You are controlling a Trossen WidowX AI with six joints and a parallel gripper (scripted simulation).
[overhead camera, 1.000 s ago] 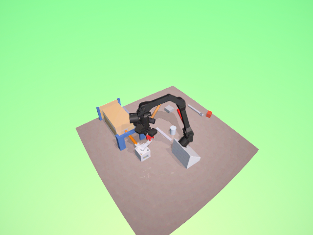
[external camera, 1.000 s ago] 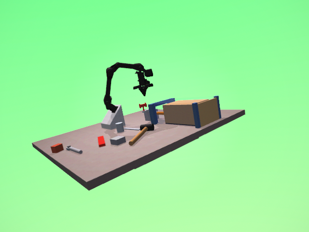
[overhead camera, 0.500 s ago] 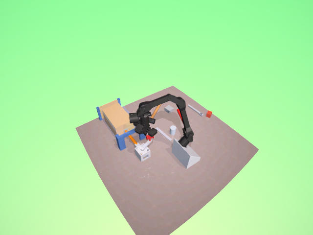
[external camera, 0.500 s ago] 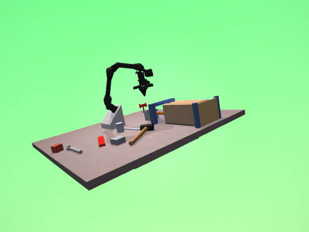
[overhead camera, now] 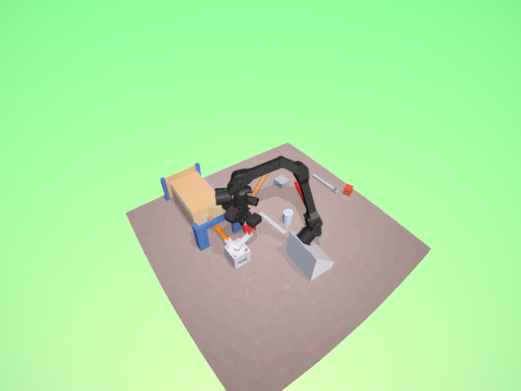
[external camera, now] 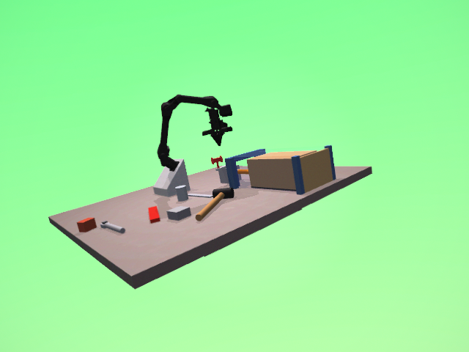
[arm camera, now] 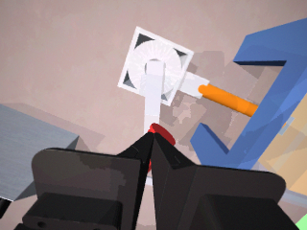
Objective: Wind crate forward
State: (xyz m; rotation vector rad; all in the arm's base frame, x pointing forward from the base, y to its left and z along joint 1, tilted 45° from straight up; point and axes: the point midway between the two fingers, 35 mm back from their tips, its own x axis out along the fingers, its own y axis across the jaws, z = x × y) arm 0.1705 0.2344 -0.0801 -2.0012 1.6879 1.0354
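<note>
Right now my gripper tip is 20 mm short of the red grip, 50 mm to the left of it and 80 mm above it. Also, from my gripper tip: flat steel bar (100 mm ahead, 230 mm to the right, 220 mm below); then white winch (30 mm behind, 30 mm to the left, 190 mm below); then winch handle (10 mm ahead, 10 mm to the right, 110 mm below).
</note>
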